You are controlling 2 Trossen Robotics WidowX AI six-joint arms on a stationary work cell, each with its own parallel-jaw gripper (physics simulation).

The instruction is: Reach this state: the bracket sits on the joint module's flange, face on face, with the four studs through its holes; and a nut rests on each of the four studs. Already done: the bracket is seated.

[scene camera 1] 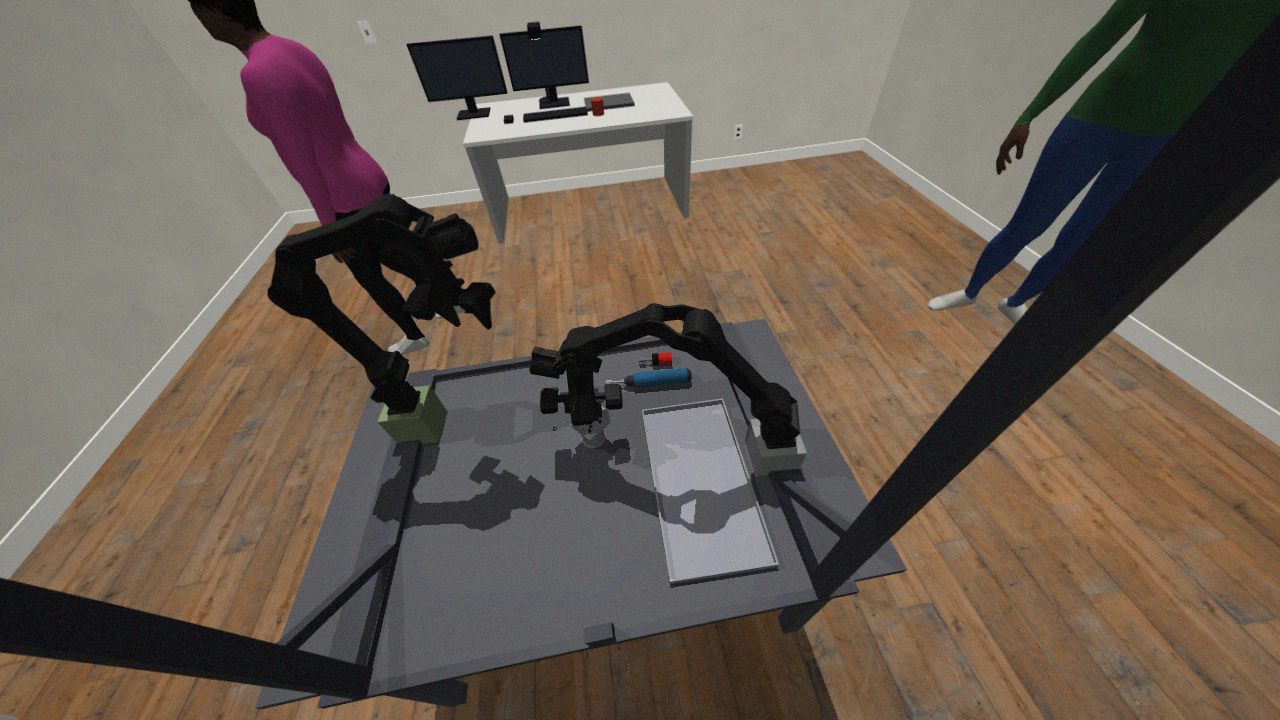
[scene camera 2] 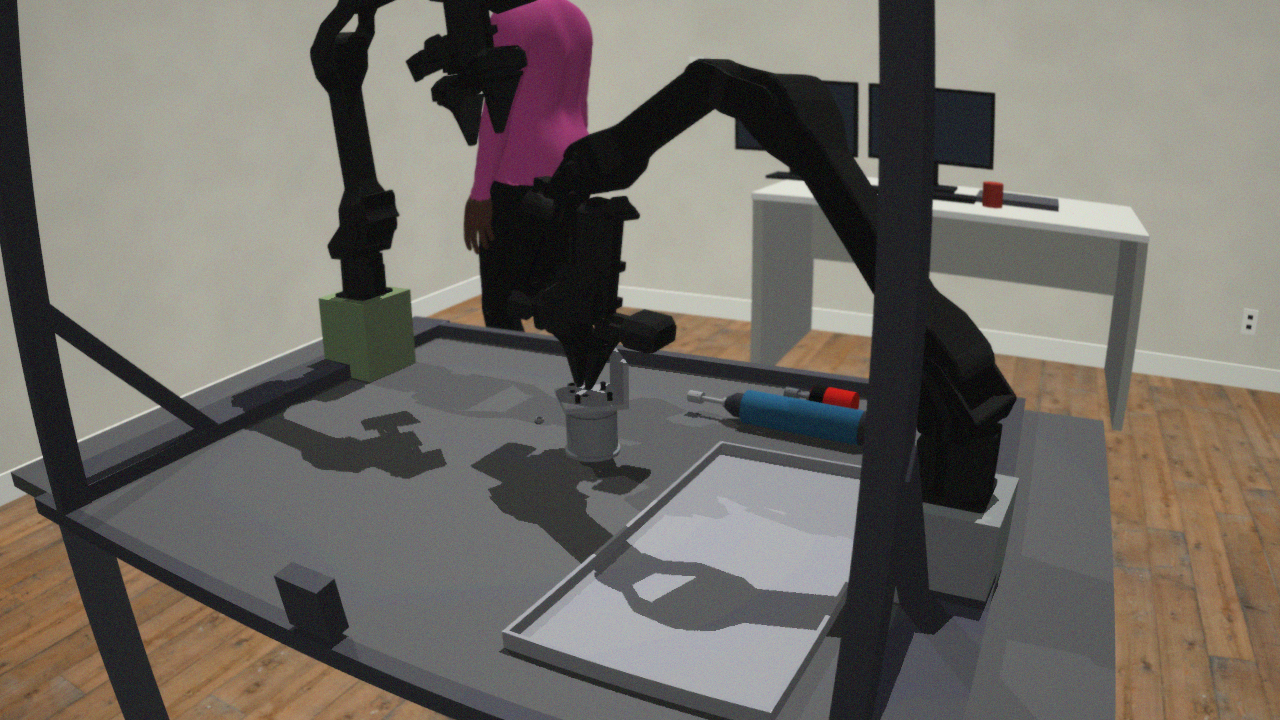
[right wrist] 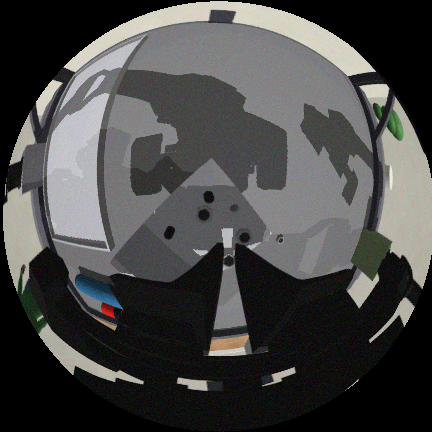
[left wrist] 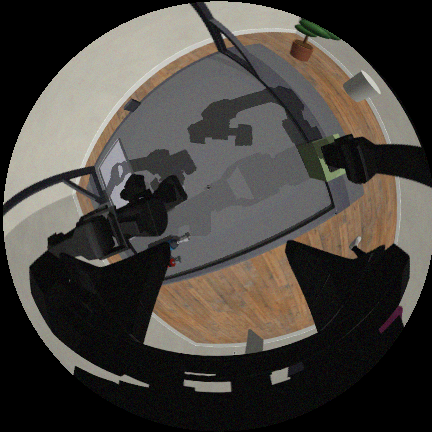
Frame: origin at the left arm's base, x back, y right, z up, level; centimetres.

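Where they show: left gripper, fingertip midpoint: (scene camera 1: 474, 326) (scene camera 2: 485, 139) (left wrist: 229, 248); right gripper, fingertip midpoint: (scene camera 2: 584, 388) (right wrist: 228, 248); left arm's base at its link origin: (scene camera 1: 404, 403) (scene camera 2: 364, 293) (left wrist: 333, 155); right arm's base at its link origin: (scene camera 1: 777, 435) (scene camera 2: 955, 490).
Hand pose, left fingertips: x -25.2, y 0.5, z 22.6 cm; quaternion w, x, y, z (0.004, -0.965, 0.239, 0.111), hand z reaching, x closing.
Note:
Each offset is from my left fingertips to the top centre of the thing. "spot": to the spot under its first point.
The bracket (scene camera 2: 621, 380) (right wrist: 220, 179) lies on top of the grey joint module @[dz -26.6, dx -20.4, dy +8.5 cm] (scene camera 2: 592, 437), one wall upright. In the right wrist view, dark stud tips show; one stud @[spot: dz -26.5, dx -17.9, dy +8.5 cm] (right wrist: 244, 237) appears ringed by a nut. Another nut-like ring @[dz -26.9, dx -20.6, dy +9.9 cm] (right wrist: 203, 214) lies beside a bare-looking tip; whether it surrounds a stud is unclear. A loose nut @[dz -33.5, dx -10.0, dy +4.4 cm] (right wrist: 280, 239) (scene camera 2: 538, 420) (left wrist: 208, 187) lies on the table. My right gripper (right wrist: 228, 248) (scene camera 2: 586, 385) is shut on a nut @[dz -26.2, dx -18.8, dy +6.5 cm] (right wrist: 229, 260) low over the bracket; its fingers hide part of the bracket. My left gripper (left wrist: 229, 248) (scene camera 2: 486, 134) is open, empty and high.
A blue-handled tool @[dz -29.9, dx -36.5, dy -7.3 cm] (scene camera 1: 660, 377) (scene camera 2: 796, 416) and a red-and-black tool @[dz -30.6, dx -39.2, dy -14.8 cm] (scene camera 1: 662, 359) (scene camera 2: 839, 397) lie toward the back. A shallow white tray @[dz -32.4, dx -45.2, dy +23.3 cm] (scene camera 1: 711, 541) (scene camera 2: 716, 658) lies right of the joint module. Dark frame posts (scene camera 2: 902, 268) rise at the table edges.

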